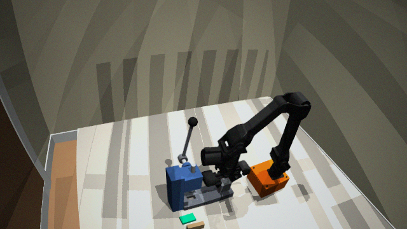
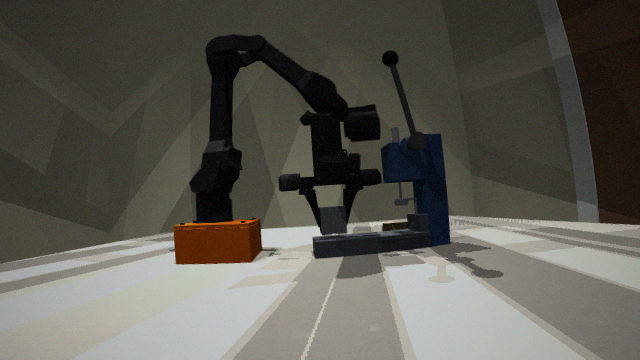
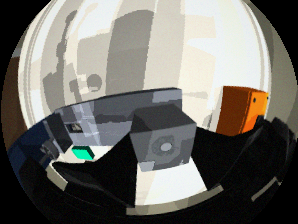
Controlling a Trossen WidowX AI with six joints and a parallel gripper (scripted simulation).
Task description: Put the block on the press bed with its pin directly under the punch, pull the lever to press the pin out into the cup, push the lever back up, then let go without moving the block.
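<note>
Right now the round pin is 1 cm to the right of my gripper tip and 3 cm above it. Also, from my gripper tip: punch: 14 cm ahead, 2 cm to the left, 10 cm above; then green tile: 17 cm ahead, 11 cm to the left, 4 cm below; then tan piece: 15 cm ahead, 15 cm to the left, 3 cm below.
</note>
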